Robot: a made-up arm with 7 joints. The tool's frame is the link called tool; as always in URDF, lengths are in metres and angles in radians. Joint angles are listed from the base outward.
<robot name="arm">
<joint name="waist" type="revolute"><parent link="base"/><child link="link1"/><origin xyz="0 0 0" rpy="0 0 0"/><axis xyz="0.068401 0.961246 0.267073"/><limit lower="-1.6" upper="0.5"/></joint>
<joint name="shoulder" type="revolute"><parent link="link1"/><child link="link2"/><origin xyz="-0.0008 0.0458 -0.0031" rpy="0 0 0"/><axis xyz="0.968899 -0.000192 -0.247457"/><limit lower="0" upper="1.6"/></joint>
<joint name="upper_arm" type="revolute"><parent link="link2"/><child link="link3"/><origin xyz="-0.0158 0.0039 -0.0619" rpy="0 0 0"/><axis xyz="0.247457 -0.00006 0.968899"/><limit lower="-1.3" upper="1.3"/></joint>
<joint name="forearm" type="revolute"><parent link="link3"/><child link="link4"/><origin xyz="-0.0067 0 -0.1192" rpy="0 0 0"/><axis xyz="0.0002 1 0.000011"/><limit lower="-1.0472" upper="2.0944"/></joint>
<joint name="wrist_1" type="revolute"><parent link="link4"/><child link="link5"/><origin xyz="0.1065 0.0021 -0.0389" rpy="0 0 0"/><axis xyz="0.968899 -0.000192 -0.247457"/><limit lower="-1.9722" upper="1.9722"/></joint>
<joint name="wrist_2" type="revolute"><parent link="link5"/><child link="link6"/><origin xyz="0.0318 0 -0.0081" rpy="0 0 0"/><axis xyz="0.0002 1 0.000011"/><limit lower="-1.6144" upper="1.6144"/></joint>
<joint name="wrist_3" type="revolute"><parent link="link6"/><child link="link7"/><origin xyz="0.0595 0 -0.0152" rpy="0 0 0"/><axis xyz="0.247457 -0.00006 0.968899"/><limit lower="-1.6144" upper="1.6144"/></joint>
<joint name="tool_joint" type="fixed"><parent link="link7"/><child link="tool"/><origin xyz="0 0 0" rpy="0 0.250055 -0.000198"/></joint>
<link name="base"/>
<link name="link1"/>
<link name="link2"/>
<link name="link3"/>
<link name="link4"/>
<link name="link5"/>
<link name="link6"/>
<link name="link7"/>
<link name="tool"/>
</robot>
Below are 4 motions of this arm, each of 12 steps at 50 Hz.
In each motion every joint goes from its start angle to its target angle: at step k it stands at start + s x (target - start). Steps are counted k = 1, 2, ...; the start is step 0. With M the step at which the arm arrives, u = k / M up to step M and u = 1 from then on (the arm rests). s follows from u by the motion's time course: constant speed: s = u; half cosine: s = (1 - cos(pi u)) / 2; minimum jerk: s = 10 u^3 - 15 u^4 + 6 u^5.
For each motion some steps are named. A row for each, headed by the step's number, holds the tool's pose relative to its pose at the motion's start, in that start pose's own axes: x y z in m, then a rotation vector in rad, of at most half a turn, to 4 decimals.
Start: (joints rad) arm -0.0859 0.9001 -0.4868 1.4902 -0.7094 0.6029 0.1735
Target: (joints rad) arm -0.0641 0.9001 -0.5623 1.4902 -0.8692 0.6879 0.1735
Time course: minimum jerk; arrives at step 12
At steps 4, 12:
4: 0.0007 -0.0008 -0.0026 -0.0083 0.0242 -0.0090
12: 0.0030 -0.0037 -0.0125 -0.0385 0.1155 -0.0440

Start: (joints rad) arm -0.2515 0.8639 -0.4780 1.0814 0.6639 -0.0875 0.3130
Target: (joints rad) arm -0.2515 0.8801 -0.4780 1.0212 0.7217 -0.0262 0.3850
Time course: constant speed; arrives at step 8
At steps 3, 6, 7, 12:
3: 0.0012 0.0035 0.0002 0.0274 0.0018 0.0412
6: 0.0023 0.0071 0.0005 0.0548 0.0032 0.0831
7: 0.0027 0.0083 0.0006 0.0639 0.0036 0.0973
12: 0.0030 0.0095 0.0007 0.0731 0.0039 0.1115

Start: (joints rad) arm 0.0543 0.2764 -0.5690 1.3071 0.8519 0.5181 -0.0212
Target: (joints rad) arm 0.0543 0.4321 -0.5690 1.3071 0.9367 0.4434 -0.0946
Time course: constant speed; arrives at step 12
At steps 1, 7, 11, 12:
1: 0.0017 0.0011 -0.0042 0.0077 0.0065 0.0002
7: 0.0110 0.0076 -0.0296 0.0544 0.0469 -0.0013
11: 0.0160 0.0120 -0.0468 0.0862 0.0751 -0.0049
12: 0.0171 0.0131 -0.0511 0.0942 0.0823 -0.0061

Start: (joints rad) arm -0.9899 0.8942 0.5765 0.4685 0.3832 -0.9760 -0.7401
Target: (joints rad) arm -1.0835 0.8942 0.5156 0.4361 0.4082 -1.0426 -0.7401
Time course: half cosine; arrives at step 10
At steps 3, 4, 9, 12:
3: 0.0044 0.0033 0.0029 0.0240 -0.0243 0.0031
4: 0.0073 0.0055 0.0049 0.0403 -0.0406 0.0051
9: 0.0196 0.0157 0.0145 0.1158 -0.1133 0.0147
12: 0.0201 0.0161 0.0149 0.1188 -0.1161 0.0150

